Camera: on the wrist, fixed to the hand. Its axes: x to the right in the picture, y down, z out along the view.
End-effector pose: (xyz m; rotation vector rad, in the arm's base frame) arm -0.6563 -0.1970 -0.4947 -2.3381 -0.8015 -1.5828
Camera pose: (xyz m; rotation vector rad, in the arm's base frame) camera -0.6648 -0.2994 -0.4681 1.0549 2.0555 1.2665
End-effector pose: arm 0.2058 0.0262 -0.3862 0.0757 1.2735 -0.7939
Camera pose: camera 0.2001 0.1234 -0.4284 -0.8853 1.1917 -2.0919
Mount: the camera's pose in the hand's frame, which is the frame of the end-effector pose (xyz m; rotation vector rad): -0.0110 0.0839 -0.0640 0.0881 0.0326 -1.4843
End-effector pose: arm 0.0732 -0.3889 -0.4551 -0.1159 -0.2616 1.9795
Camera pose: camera 0.0159 -0.4234 -0.5375 0.0967 -0.1468 0.5094
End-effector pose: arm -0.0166 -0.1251 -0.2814 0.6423 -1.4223 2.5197
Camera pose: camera -0.0547 -0.1145 -0.3798 1.0802 -0.3900 1.3380
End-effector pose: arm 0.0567 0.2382 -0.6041 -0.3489 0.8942 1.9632
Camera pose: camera -0.0146 0.1596 -0.6048 -0.7157 0.4389 0.5412
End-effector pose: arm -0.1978 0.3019 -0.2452 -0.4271 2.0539 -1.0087
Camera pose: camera -0.2370 0.3937 -0.2812 -2.0191 1.4683 -1.8500
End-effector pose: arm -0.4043 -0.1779 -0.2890 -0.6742 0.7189 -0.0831
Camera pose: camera -0.4660 -0.1433 -0.3681 -0.9974 0.1072 -1.4725
